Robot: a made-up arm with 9 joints.
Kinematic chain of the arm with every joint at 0, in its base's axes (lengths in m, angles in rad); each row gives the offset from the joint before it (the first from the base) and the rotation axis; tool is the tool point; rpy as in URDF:
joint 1: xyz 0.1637 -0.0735 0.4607 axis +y
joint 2: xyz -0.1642 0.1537 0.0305 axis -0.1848 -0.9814 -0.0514
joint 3: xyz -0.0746 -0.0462 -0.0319 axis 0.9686 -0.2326 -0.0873
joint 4: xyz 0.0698 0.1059 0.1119 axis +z
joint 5: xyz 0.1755 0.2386 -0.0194 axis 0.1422 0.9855 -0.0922
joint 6: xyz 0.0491 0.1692 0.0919 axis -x
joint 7: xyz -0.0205 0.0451 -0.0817 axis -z
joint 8: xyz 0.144 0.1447 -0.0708 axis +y
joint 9: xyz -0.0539 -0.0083 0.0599 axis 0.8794 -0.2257 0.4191
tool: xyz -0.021 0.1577 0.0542 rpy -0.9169 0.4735 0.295
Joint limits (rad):
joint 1: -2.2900..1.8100
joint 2: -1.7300..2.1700
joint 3: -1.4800..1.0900
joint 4: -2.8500..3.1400
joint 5: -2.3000..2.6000
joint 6: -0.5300..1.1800
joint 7: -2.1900..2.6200
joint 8: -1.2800..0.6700
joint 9: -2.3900..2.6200
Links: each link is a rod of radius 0.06 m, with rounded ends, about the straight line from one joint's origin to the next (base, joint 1, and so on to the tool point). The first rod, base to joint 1, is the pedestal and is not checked.
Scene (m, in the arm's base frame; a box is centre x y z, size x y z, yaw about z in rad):
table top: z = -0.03
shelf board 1: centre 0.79 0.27 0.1 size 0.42 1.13 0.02 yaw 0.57
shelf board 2: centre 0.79 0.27 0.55 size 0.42 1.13 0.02 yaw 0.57
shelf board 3: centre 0.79 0.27 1 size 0.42 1.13 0.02 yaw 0.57
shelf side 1: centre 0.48 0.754 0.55 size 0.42 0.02 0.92 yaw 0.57
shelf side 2: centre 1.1 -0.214 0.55 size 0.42 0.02 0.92 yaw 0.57
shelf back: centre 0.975 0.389 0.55 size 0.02 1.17 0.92 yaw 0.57
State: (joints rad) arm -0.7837 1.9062 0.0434 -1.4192 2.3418 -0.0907 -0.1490 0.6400 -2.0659
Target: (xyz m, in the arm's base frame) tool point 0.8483 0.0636 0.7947
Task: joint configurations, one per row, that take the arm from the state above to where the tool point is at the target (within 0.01 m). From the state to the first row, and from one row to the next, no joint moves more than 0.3 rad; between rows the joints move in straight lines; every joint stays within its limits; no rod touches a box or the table.
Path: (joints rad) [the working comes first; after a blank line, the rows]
Joints at the target: 0.7976 1.1666 -0.1902 -1.3053 2.3189 -0.5300 -0.2701 0.4285 -1.4089
Straight joint move there: touches shelf board 3.

1: -0.5239 1.6885 0.0007 -1.4988 2.3136 -0.0895 -0.1156 0.6170 -2.0402
2: -0.2640 1.4709 -0.0421 -1.5783 2.2854 -0.0883 -0.0821 0.5941 -2.0146
3: -0.0042 1.2532 -0.0848 -1.6579 2.2572 -0.0870 -0.0487 0.5711 -1.9889
4: 0.2556 1.0355 -0.1276 -1.7375 2.2291 -0.0858 -0.0153 0.5482 -1.9633
5: 0.5154 0.8178 -0.1703 -1.8170 2.2009 -0.0846 0.0181 0.5252 -1.9376
6: 0.6565 0.9922 -0.1803 -1.5612 2.2599 -0.3073 -0.1260 0.4769 -1.6732
7: 0.7976 1.1666 -0.1902 -1.3053 2.3189 -0.5300 -0.2701 0.4285 -1.4089

